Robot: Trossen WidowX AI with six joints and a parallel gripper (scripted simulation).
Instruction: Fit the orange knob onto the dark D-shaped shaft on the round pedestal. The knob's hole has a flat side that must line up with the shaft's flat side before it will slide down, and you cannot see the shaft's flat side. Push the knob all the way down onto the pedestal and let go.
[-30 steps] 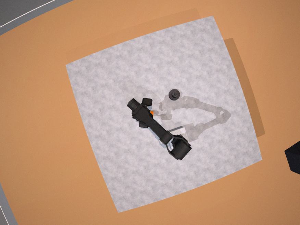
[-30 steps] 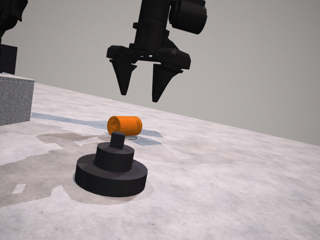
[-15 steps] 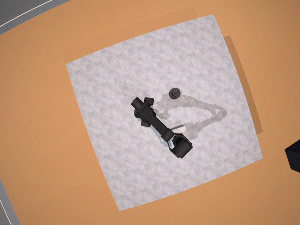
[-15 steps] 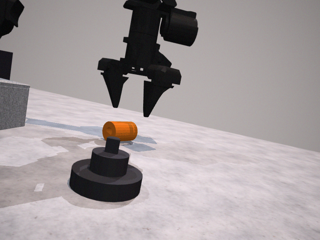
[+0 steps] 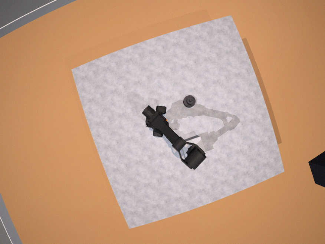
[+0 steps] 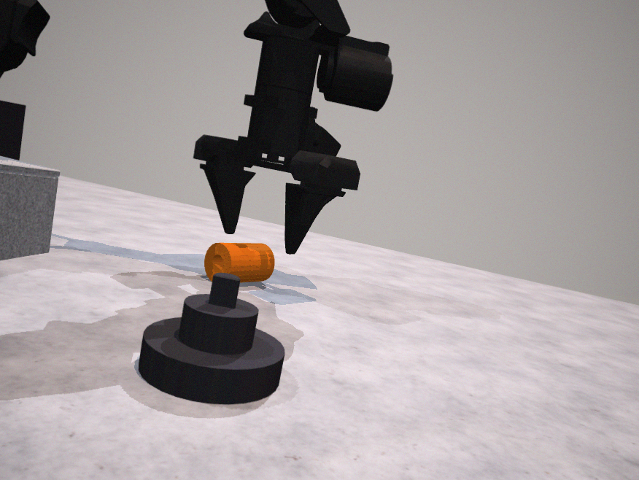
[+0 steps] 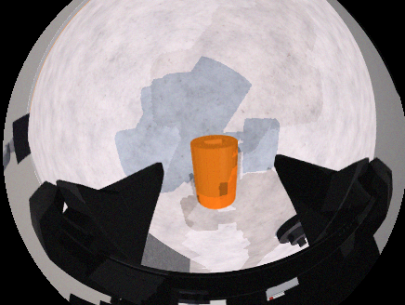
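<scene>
My gripper tip is now 2 cm above the orange knob, 1 cm to the left of it and 1 cm past it. From my gripper tip the other things lie so: round pedestal: 24 cm to the right, 3 cm ahead, 1 cm below.
</scene>
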